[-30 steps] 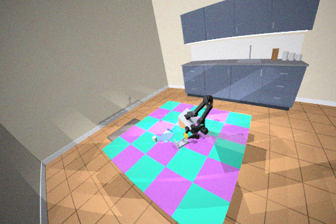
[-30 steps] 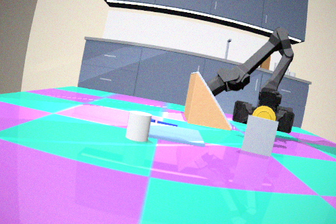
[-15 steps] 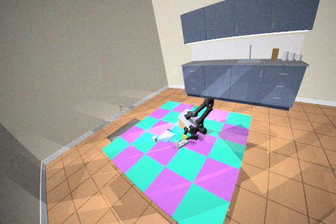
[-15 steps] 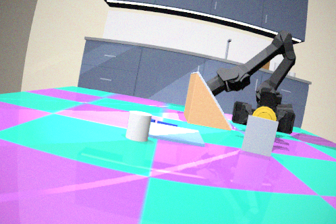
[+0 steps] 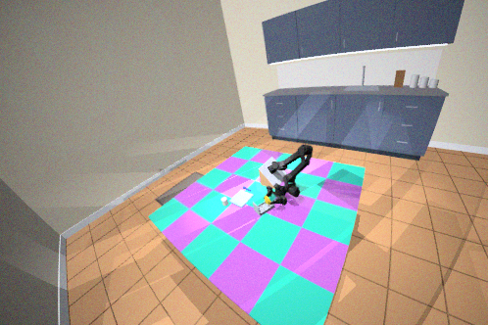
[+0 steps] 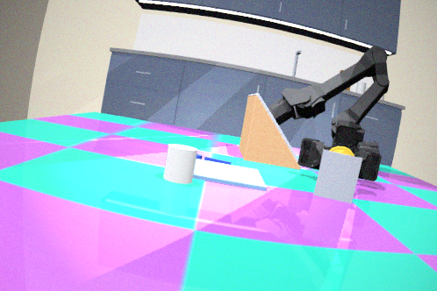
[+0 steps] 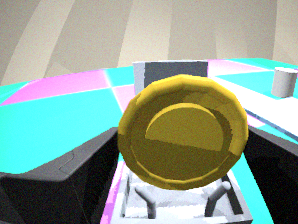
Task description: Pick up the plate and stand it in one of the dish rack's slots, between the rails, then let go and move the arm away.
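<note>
Now: the yellow plate 1 cm behind my gripper tip. The rest, counted from my gripper tip: grey dish rack 3 cm below, 3 cm ahead; blue spoon 26 cm to the right, 5 cm below, 5 cm behind; pale blue mat 21 cm to the right, 5 cm below, 5 cm ahead.
</note>
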